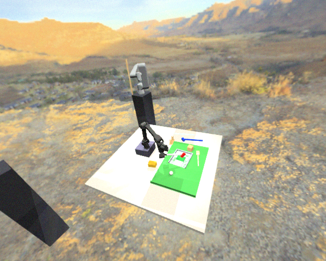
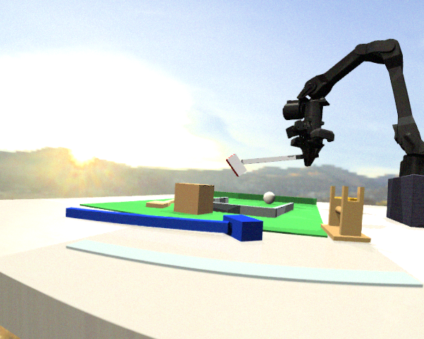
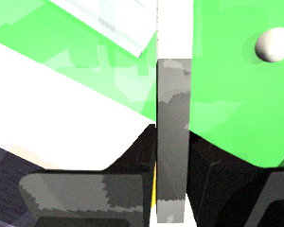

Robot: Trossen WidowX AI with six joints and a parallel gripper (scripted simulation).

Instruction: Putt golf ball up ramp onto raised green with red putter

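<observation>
Right now the yellow block is 120 mm behind my gripper tip, 110 mm below it and 70 mm to the right of it. Also, from my gripper tip: red putter 90 mm ahead, 70 mm to the left, 10 mm above; white golf ball 150 mm ahead, 110 mm below, 80 mm to the right; green mat 180 mm ahead, 140 mm below, 120 mm to the left.
</observation>
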